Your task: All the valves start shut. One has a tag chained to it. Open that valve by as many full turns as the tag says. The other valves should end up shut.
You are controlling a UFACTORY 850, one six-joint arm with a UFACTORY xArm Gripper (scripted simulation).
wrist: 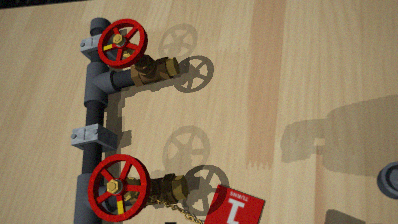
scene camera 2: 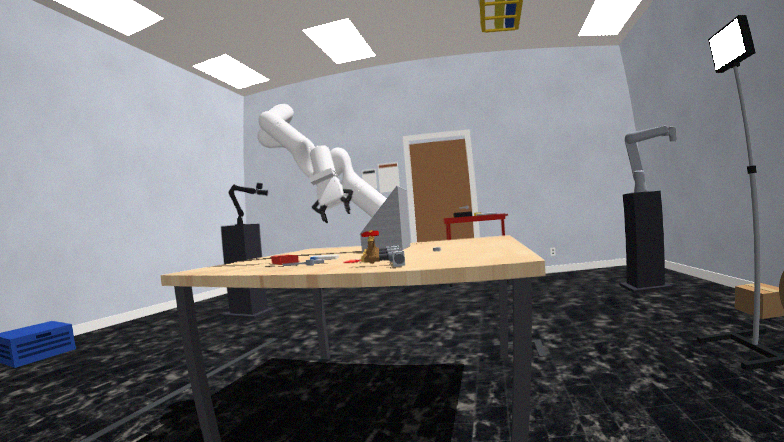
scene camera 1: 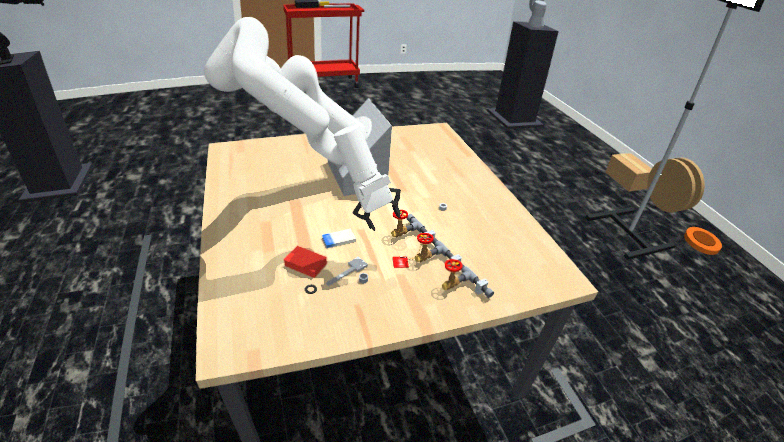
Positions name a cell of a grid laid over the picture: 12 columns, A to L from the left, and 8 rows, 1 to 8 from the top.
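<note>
My gripper (scene camera 1: F5) (scene camera 2: F4) is visible to me from both scene cameras. I can also see a red box (scene camera 1: E5), though in the wrist view the box is out of frame. A red handwheel (wrist: C8) is there for me to see too.
</note>
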